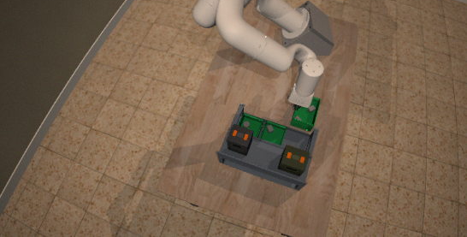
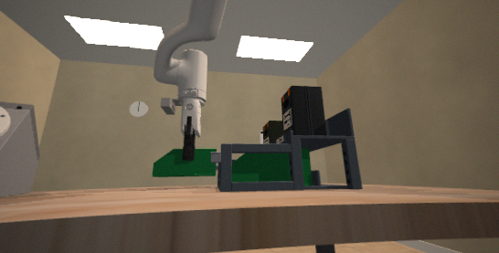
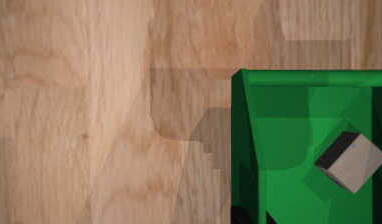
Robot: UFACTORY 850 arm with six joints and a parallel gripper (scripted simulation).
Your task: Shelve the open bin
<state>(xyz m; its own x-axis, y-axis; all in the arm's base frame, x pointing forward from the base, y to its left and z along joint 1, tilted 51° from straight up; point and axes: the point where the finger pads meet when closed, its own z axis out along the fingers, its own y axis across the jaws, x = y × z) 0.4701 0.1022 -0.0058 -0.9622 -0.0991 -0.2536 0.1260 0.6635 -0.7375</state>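
The green bin lies 50 mm to the left of my hand and 20 mm below it. From my hand the other things lie so: olive box: 280 mm ahead, 10 mm to the left, 60 mm above; grey shelf: 200 mm ahead, 90 mm to the right, 30 mm below; black box: 250 mm ahead, 220 mm to the right, 70 mm above.
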